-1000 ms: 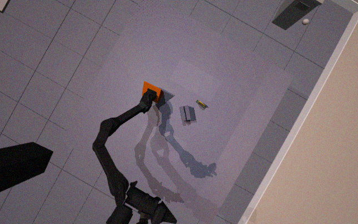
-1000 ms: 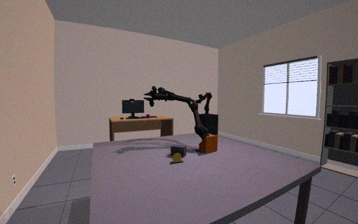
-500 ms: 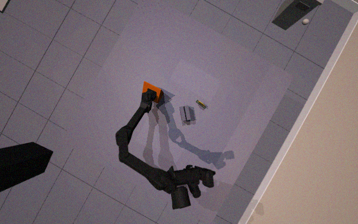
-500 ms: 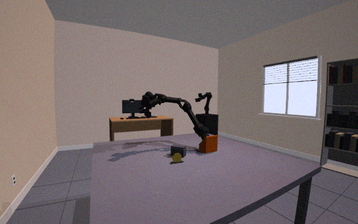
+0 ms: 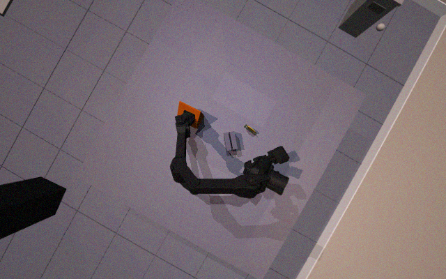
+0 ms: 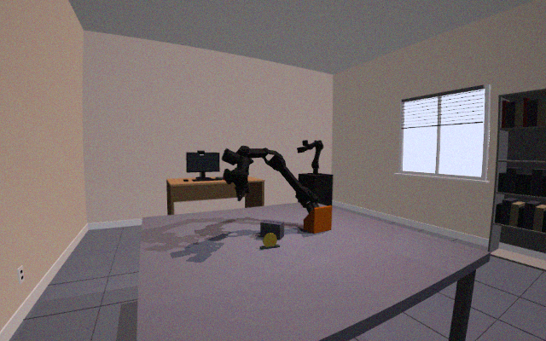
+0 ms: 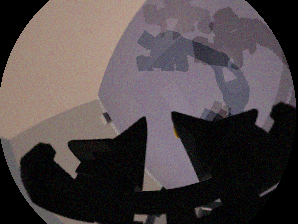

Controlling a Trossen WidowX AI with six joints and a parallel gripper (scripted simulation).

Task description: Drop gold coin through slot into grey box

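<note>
The gold coin lies 170 mm below my gripper tip, 100 mm to the left of it and 100 mm behind it.
</note>
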